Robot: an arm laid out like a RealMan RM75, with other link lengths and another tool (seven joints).
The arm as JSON. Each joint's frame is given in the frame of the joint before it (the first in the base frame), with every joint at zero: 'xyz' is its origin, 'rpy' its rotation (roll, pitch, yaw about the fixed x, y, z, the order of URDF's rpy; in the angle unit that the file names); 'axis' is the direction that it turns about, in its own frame. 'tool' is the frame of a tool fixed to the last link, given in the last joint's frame.
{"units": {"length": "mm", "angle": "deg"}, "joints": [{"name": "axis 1", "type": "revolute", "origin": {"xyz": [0.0, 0.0, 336.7], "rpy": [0.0, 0.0, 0.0]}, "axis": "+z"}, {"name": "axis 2", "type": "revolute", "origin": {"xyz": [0.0, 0.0, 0.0], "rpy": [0.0, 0.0, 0.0]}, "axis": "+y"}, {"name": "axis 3", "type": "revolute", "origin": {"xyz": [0.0, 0.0, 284.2], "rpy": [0.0, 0.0, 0.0]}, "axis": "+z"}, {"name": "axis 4", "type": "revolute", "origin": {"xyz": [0.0, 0.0, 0.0], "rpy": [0.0, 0.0, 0.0]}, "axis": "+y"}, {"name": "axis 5", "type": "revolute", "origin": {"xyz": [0.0, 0.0, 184.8], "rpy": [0.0, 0.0, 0.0]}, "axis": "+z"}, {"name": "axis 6", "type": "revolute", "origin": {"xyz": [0.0, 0.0, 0.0], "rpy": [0.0, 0.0, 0.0]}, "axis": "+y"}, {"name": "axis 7", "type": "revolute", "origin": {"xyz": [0.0, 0.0, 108.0], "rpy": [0.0, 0.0, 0.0]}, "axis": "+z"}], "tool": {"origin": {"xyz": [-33.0, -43.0, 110.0], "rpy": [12.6, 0.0, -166.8]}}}
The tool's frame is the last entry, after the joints.
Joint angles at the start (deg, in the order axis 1, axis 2, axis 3, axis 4, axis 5, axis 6, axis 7): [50.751, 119.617, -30.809, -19.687, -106.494, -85.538, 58.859]
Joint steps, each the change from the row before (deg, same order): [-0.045, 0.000, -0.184, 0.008, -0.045, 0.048, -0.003]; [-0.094, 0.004, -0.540, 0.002, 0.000, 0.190, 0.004]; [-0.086, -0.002, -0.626, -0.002, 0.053, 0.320, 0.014]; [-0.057, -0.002, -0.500, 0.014, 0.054, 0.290, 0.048]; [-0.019, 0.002, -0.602, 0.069, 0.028, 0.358, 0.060]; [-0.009, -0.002, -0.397, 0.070, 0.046, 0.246, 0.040]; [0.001, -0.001, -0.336, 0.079, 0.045, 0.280, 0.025]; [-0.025, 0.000, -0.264, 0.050, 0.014, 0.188, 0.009]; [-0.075, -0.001, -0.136, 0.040, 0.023, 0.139, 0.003]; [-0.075, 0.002, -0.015, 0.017, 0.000, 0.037, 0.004]
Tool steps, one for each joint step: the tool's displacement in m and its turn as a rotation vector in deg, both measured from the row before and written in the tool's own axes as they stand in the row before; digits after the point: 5 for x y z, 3 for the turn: [-0.00096, -0.00023, 0.00019, 0.047, -0.200, 0.046]; [-0.00216, -0.00037, 0.00058, 0.076, -0.480, 0.088]; [-0.00227, 0.00000, 0.00059, -0.012, -0.541, 0.086]; [-0.00182, 0.00013, 0.00050, -0.033, -0.421, 0.110]; [-0.00225, 0.00007, 0.00101, 0.015, -0.536, 0.153]; [-0.00145, 0.00009, 0.00066, -0.001, -0.328, 0.116]; [-0.00131, 0.00030, 0.00055, -0.059, -0.292, 0.105]; [-0.00117, 0.00011, 0.00034, -0.031, -0.242, 0.079]; [-0.00100, 0.00020, -0.00022, -0.100, -0.115, 0.098]; [-0.00059, 0.00008, -0.00038, -0.071, -0.011, 0.077]
